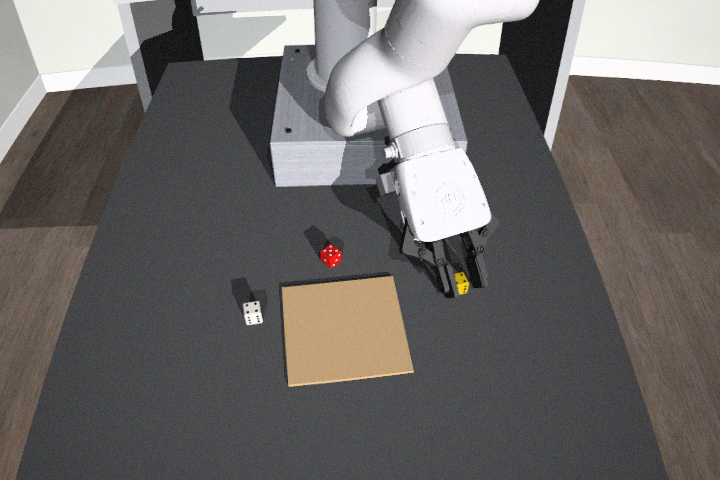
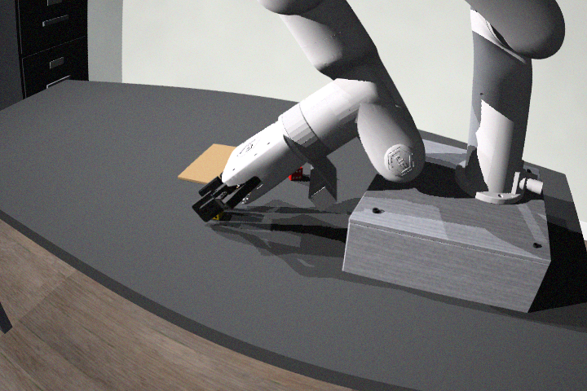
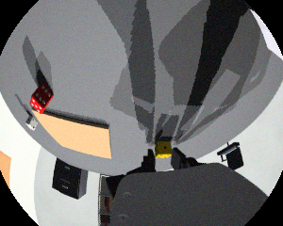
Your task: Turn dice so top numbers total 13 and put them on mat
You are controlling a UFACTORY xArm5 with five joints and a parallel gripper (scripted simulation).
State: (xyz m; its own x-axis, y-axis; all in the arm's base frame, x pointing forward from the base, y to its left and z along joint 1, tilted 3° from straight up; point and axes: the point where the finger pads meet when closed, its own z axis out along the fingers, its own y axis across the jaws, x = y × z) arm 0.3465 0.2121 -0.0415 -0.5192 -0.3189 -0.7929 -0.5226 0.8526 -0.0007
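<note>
The yellow die lies 20 mm below my hand. The rest, counted from my hand: red die: 170 mm to the right, 20 mm below, 20 mm behind; then tan mat: 130 mm to the right, 80 mm ahead, 30 mm below; then white die: 240 mm to the right, 80 mm ahead, 20 mm below.
</note>
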